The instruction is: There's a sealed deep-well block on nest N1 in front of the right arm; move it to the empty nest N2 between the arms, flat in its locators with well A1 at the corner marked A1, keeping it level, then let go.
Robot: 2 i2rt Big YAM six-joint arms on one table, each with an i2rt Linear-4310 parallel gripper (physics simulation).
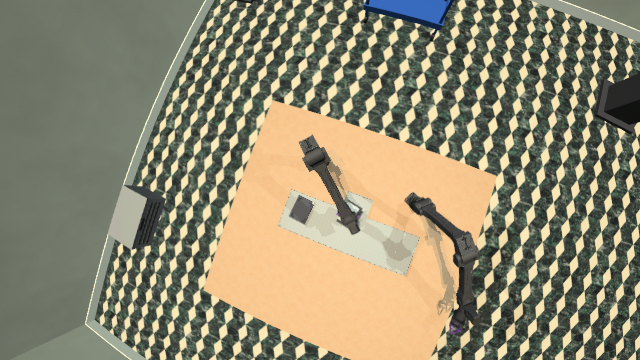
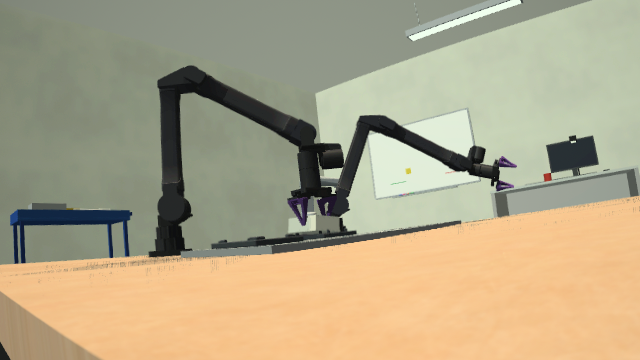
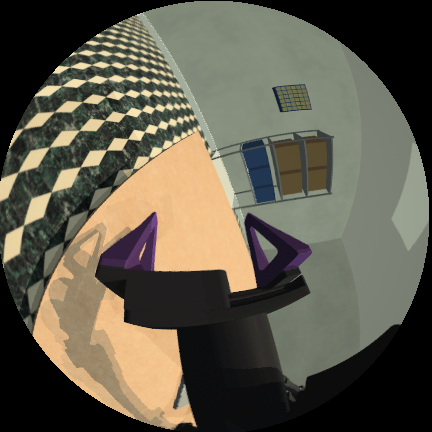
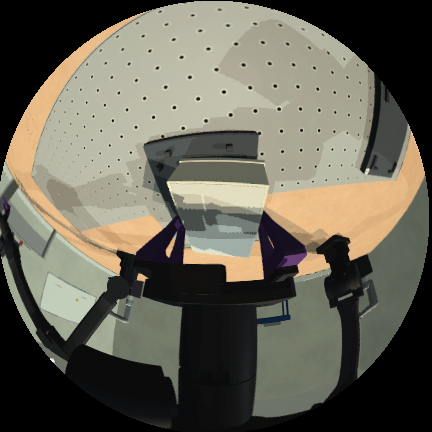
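Where they show: left gripper, fingertip midpoint: (image 1: 452,328) (image 2: 515,176) (image 3: 202,216); right gripper, fingertip midpoint: (image 4: 219,211); left arm's base, link origin: (image 1: 414,202) (image 4: 132,257); right arm's base, link origin: (image 2: 171,255) (image 4: 333,243).
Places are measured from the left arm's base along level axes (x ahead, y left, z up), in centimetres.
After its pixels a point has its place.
Observation:
The sealed deep-well block (image 4: 219,201) @[x 41.8, y -23.2, z 7.2 cm] (image 2: 313,222) @[x 44.0, y -26.8, z 5.7 cm] (image 1: 358,203) is a pale box with a shiny seal. It sits on the dark nest N1 (image 4: 201,146) @[x 44.4, y -20.7, z 2.5 cm] on the grey perforated board (image 1: 384,251) @[x 36.7, y 10.6, z 1.3 cm] (image 4: 120,80) @[x 51.5, y -10.6, z 1.3 cm] (image 2: 402,228) @[x 39.8, y 4.2, z 1.3 cm]. My right gripper (image 4: 219,211) @[x 38.5, y -24.0, z 5.3 cm] (image 2: 313,209) (image 1: 346,218) @[x 38.5, y -24.0, z 5.3 cm] points down over it, with its purple fingers pressed on the block's two sides. An empty dark nest (image 1: 301,208) @[x 59.5, y -47.3, z 2.4 cm] (image 4: 386,132) lies farther along the board. My left gripper (image 1: 455,328) @[x 36.6, y 69.2, z 15.9 cm] (image 2: 504,173) @[x 36.6, y 69.2, z 15.9 cm] (image 3: 202,216) @[x 36.6, y 69.2, z 15.9 cm] is open and empty, held out in the air past the table's edge.
The orange table (image 1: 291,291) @[x 104.0, y -8.5, z 0.0 cm] carries both arms. Off the table are a blue table (image 1: 405,8) (image 2: 66,216), a grey box (image 1: 133,217), a black cabinet (image 1: 621,105), a desk with a monitor (image 2: 568,192), a whiteboard (image 2: 420,156) and a shelf rack (image 3: 271,160).

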